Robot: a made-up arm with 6 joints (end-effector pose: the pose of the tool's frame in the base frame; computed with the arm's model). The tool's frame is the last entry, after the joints. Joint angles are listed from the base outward.
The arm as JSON. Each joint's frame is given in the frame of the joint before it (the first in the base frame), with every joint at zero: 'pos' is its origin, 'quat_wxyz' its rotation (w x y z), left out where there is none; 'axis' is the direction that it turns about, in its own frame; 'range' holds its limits. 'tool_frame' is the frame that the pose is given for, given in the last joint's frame.
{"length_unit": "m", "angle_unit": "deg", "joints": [
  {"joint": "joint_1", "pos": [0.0, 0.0, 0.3], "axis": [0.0, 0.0, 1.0], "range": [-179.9, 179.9]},
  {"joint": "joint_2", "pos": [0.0, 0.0, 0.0], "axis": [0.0, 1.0, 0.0], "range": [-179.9, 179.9]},
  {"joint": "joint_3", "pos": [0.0, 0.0, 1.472], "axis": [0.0, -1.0, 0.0], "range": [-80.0, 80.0]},
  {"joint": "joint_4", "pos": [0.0, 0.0, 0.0], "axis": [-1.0, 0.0, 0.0], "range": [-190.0, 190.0]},
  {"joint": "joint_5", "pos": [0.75, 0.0, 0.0], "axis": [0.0, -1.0, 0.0], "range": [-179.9, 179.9]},
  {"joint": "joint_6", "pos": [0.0, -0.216, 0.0], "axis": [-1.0, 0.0, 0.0], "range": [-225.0, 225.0]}
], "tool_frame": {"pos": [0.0, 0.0, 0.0]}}
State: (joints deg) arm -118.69 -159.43 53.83 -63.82 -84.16 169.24
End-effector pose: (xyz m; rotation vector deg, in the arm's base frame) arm 0.5168 1.1429 -1.3274 60.88 -20.89 2.24
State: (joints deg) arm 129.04 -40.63 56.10 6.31 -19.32 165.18
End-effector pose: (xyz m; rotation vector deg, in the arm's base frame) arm 0.8407 -0.6958 2.1592 -40.34 -95.25 -27.19
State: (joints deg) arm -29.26 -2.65 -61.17 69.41 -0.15 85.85
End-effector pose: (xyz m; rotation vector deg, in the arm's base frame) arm 0.3956 -0.3087 1.2364 -121.27 48.29 63.10
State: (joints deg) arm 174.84 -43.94 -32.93 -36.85 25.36 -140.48
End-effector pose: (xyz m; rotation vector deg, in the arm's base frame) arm 0.2750 0.1487 1.3760 -27.88 -146.65 -3.34
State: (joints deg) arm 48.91 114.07 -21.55 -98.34 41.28 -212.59
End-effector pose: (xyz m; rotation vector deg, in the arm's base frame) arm 0.4092 0.5169 -0.6722 -130.70 107.67 50.47
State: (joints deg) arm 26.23 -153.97 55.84 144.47 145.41 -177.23
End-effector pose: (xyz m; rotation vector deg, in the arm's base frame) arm -1.1849 -0.3879 -1.5044 -24.86 -70.39 22.50
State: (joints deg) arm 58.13 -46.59 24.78 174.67 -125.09 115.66
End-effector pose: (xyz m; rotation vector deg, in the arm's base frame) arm -0.6308 -0.6073 2.0287 -55.23 111.78 -55.07
